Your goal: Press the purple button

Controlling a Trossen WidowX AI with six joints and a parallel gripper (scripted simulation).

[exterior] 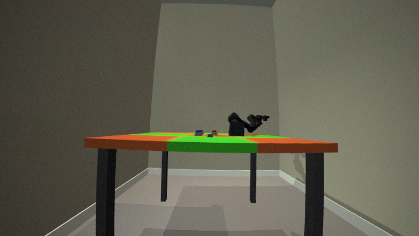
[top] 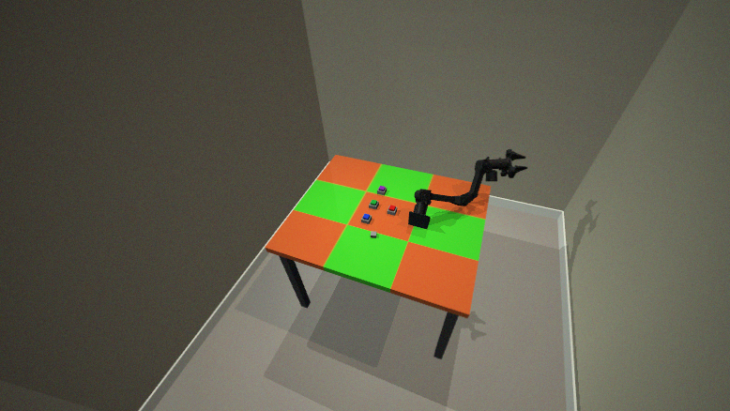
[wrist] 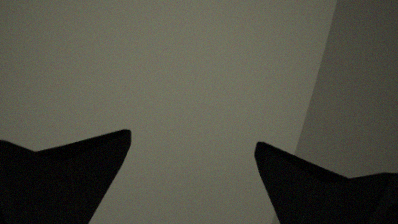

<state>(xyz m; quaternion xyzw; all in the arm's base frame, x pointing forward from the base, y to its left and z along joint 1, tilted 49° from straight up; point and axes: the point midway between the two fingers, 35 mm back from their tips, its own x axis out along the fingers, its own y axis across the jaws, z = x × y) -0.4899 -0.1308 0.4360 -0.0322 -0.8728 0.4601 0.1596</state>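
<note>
My gripper tip is now 81 cm short of the purple button, 21 cm to the right of it and 17 cm above it. From my gripper tip the other things lie so: red button: 71 cm ahead, 36 cm to the left, 17 cm below; blue button: 84 cm ahead, 46 cm to the left, 17 cm below; green button: 83 cm ahead, 34 cm to the left, 17 cm below.
</note>
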